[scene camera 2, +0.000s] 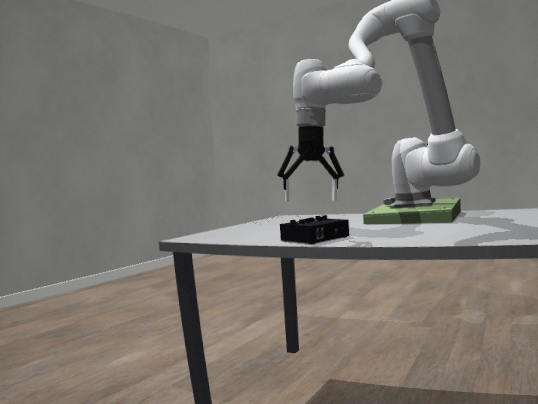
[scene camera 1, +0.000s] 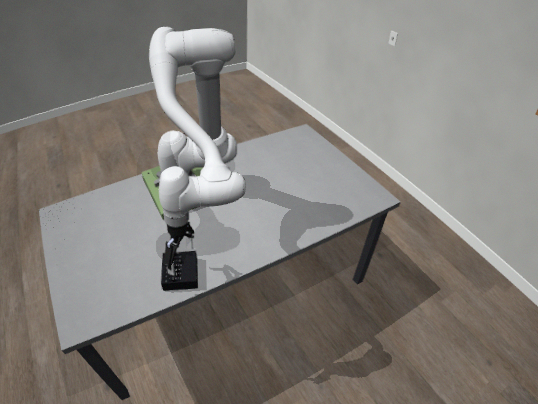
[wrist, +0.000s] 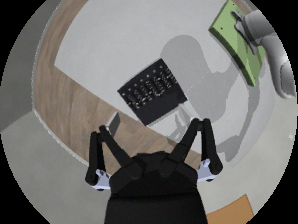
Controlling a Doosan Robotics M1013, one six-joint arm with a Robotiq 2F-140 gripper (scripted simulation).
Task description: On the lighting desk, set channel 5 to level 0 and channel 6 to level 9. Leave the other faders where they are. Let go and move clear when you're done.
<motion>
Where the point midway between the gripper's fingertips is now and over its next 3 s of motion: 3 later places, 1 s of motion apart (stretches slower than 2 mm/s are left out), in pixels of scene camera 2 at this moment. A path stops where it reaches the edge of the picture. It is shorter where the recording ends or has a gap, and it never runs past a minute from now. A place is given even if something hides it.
The gripper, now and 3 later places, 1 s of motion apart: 311,200; 311,209; 312,215; 312,218
</motion>
